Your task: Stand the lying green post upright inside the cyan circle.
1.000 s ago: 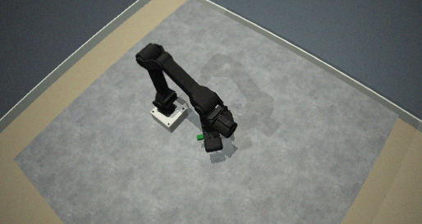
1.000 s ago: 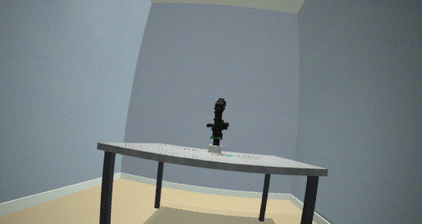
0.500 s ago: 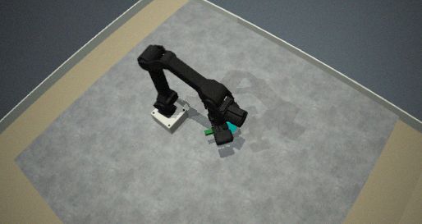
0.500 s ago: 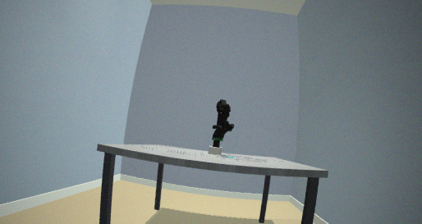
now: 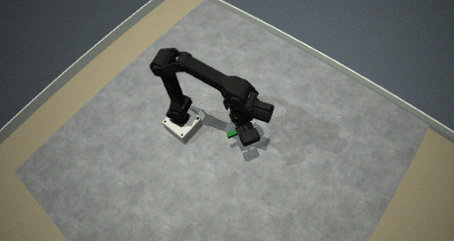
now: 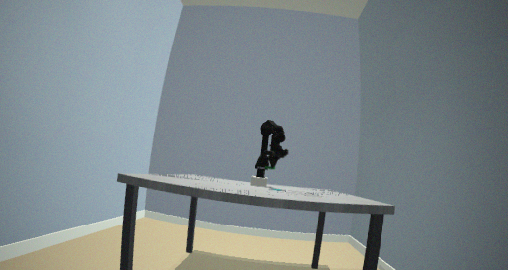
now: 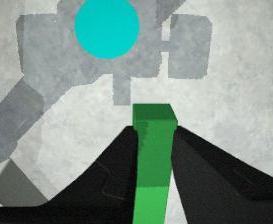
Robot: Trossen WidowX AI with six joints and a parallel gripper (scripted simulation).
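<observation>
Right now the cyan circle is 40 mm to the left of my gripper tip and 140 mm below it. Also, from my gripper tip: green post (10 mm behind, 20 mm to the right).
</observation>
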